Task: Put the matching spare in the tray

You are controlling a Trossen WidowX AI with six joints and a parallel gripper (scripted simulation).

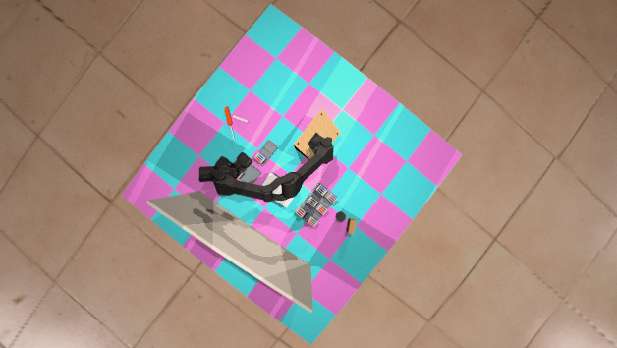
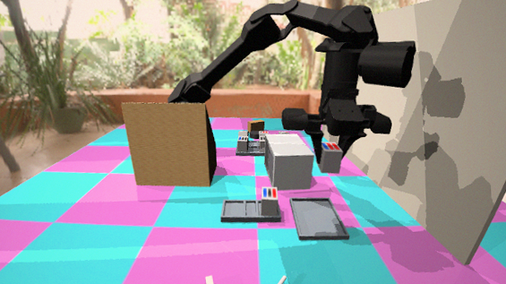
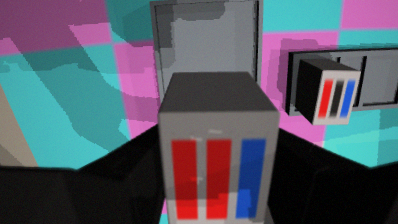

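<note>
Right now the grey tray is 130 mm below my gripper tip and 10 mm behind it. From my gripper tip the other things lie so: tall wall panel 210 mm to the left, 210 mm ahead, 90 mm above; then holder rack 150 mm behind, 130 mm below, 30 mm to the left; then grey mounted unit 210 mm to the left, 80 mm below, 40 mm behind.
</note>
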